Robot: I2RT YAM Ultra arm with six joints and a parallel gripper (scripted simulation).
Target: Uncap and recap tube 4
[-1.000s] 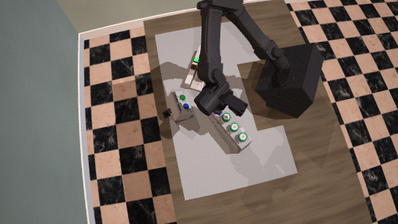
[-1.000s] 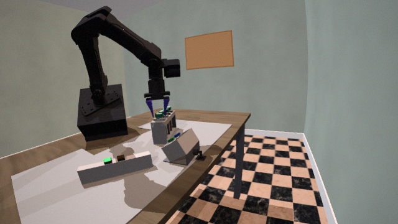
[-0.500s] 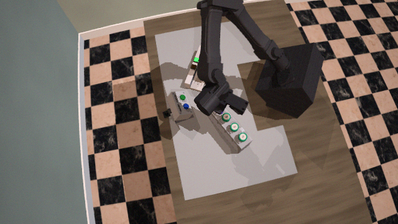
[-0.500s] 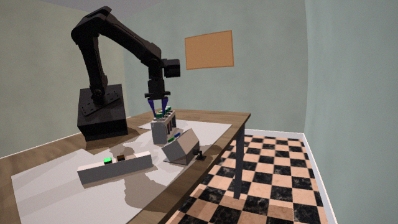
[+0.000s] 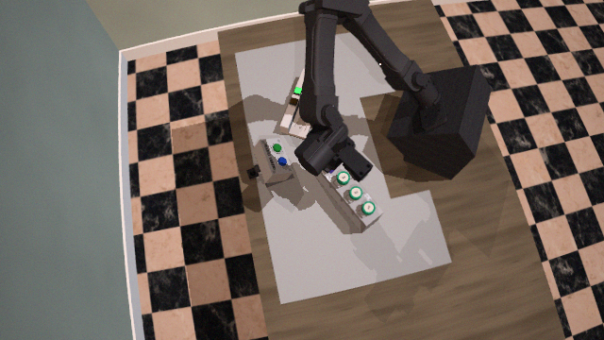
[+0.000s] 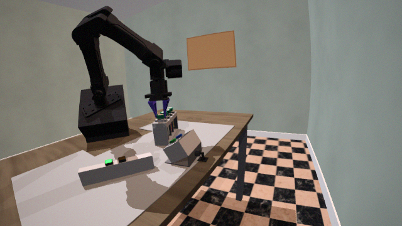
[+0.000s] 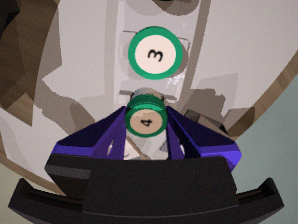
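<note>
My hand is 5 cm to the right of the cap 3 and 2 cm past it. Also, from my hand: cap 2 (9 cm to the left, 5 cm behind); green ready key (14 cm ahead, 9 cm to the right, 5 cm below); blue cycle key (13 cm ahead, 5 cm to the right, 5 cm below).
</note>
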